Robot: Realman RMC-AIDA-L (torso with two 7-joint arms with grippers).
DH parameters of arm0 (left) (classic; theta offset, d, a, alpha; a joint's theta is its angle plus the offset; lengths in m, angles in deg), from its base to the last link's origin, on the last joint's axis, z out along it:
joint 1: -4.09 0.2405 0 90
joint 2: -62.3 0 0 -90
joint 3: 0.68 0.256 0 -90
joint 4: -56.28 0 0 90
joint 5: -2.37 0.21 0 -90
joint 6: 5.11 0 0 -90
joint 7: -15.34 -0.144 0 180
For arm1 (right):
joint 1: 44.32 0.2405 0 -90
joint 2: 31.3 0 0 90
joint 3: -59.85 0.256 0 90
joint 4: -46.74 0 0 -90
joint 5: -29.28 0.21 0 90
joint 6: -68.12 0 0 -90
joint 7: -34.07 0.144 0 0
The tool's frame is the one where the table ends.
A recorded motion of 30 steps. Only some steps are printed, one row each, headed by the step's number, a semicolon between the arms.
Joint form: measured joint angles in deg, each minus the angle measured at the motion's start. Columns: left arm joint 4, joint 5, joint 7, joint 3, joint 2, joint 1, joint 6; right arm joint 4, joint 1, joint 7, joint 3, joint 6, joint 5, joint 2.
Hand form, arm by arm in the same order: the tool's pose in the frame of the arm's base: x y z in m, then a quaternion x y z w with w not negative. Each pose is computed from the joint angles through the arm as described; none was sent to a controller.
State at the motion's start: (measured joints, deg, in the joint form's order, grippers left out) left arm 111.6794 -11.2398 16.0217 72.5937 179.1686 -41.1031 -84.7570; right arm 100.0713 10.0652 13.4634 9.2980 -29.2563 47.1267 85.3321
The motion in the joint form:
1: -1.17 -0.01 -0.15 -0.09 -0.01 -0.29 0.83; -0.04 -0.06 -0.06 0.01 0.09 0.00 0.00
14: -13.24 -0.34 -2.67 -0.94 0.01 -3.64 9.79; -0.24 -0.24 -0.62 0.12 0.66 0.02 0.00
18: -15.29 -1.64 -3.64 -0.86 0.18 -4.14 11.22; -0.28 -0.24 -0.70 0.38 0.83 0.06 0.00
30: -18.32 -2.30 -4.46 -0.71 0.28 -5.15 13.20; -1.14 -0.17 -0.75 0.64 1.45 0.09 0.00
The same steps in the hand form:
1: -0.2332 0.4049 0.0124 -0.71656 -0.58064 0.20374 0.32846; 0.1852 0.4016 0.0364 -0.79589 0.55975 -0.16654 0.15970
14: -0.2500 0.4124 -0.0089 -0.72324 -0.57374 0.20779 0.32337; 0.1870 0.4021 0.0361 -0.79762 0.55739 -0.16474 0.16120
18: -0.2509 0.4116 -0.0161 -0.72865 -0.57335 0.20483 0.31367; 0.1871 0.4026 0.0363 -0.79767 0.55795 -0.16211 0.16170
30: -0.2528 0.4117 -0.0233 -0.73278 -0.57038 0.20656 0.30826; 0.1888 0.4029 0.0344 -0.79644 0.56059 -0.16043 0.16027

